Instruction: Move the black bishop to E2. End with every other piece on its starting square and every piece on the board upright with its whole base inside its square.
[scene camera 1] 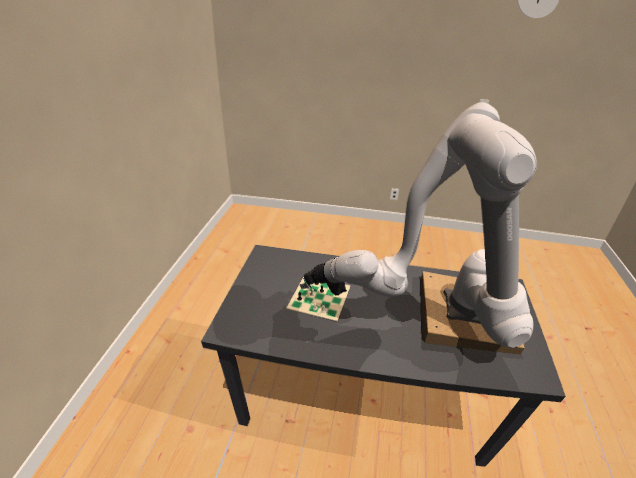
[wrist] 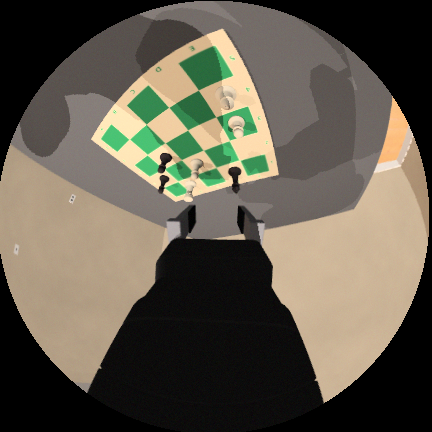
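Where they show: gripper, fingertip midpoint: (scene camera 1: 306,283) (wrist: 216,213); arm's base at its link origin: (scene camera 1: 465,307).
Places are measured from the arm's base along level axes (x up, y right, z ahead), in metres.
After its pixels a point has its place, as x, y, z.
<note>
The green and cream chessboard (scene camera 1: 329,298) {-0.037, -0.029, 0.576} (wrist: 135,105) {-0.038, -0.025, 0.533} lies on the table. Black pieces stand on D1 (scene camera 1: 299,296) {-0.020, -0.064, 0.700} (wrist: 234,173) {-0.027, -0.063, 0.695}, B3 (scene camera 1: 321,289) {-0.024, 0.004, 0.618} (wrist: 165,159) {-0.028, 0.005, 0.617} and A2 (wrist: 164,179) {-0.030, 0.045, 0.648}; which is the bishop I cannot tell. White pieces stand on E4 (wrist: 226,95) {-0.009, -0.112, 0.582}, E3 (wrist: 236,124) {-0.023, -0.103, 0.620}, C2 (wrist: 196,165) {-0.027, -0.024, 0.652} and B1 (wrist: 189,189) {-0.020, 0.017, 0.685}. The square E2 (wrist: 250,146) {-0.037, -0.102, 0.666} is bare. My gripper (scene camera 1: 306,286) {0.044, -0.044, 0.675} (wrist: 216,213) {0.044, -0.044, 0.675} is open and empty, tilted, by the row 1 side. In the wrist view its fingertips appear beyond that edge, between the D1 and B1 pieces. In the scene view it hides the far corner.
The dark table (scene camera 1: 241,313) {-0.044, -0.195, 0.914} (wrist: 300,90) {-0.044, -0.189, 0.614} bears the board near its left end. The wooden base block (scene camera 1: 429,308) {0.013, -0.049, 0.160} under the arm stands at the right. The arm reaches over the table from there, and its wrist hangs near the board's far right side.
</note>
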